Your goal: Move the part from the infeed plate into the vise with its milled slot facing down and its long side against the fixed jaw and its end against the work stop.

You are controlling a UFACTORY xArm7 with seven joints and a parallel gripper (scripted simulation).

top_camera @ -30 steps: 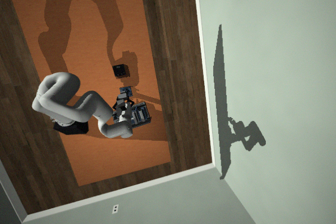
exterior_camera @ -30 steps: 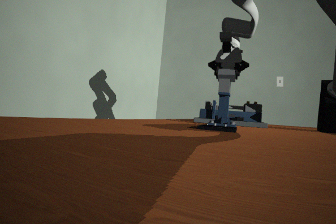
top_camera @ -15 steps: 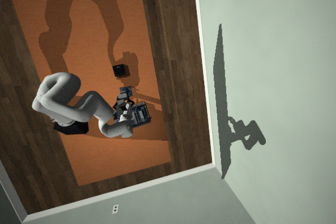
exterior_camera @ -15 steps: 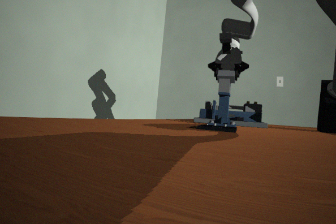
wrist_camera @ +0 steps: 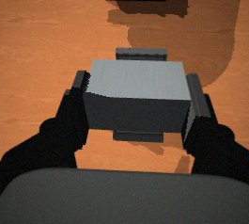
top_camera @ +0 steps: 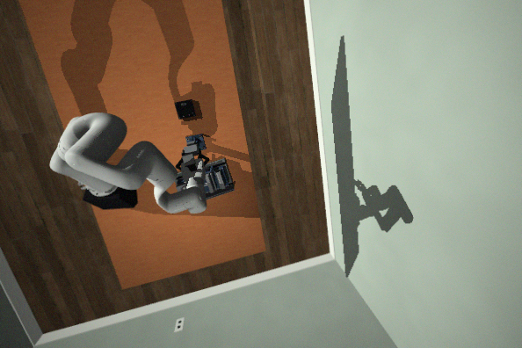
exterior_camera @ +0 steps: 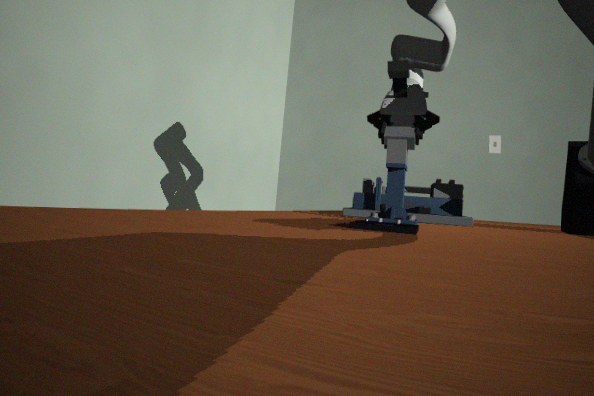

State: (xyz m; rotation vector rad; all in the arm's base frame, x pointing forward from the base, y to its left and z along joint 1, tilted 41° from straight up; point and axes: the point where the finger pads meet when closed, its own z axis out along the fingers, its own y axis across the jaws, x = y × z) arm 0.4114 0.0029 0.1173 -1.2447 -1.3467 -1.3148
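Right now my hand is 10 mm to the right of the blue upright and 120 mm above it. The rest, counted from my hand: grey jaw: 40 mm ahead, 210 mm to the right, 100 mm below; grey part: 10 mm below; work stop: 70 mm ahead, 160 mm to the right, 90 mm below.
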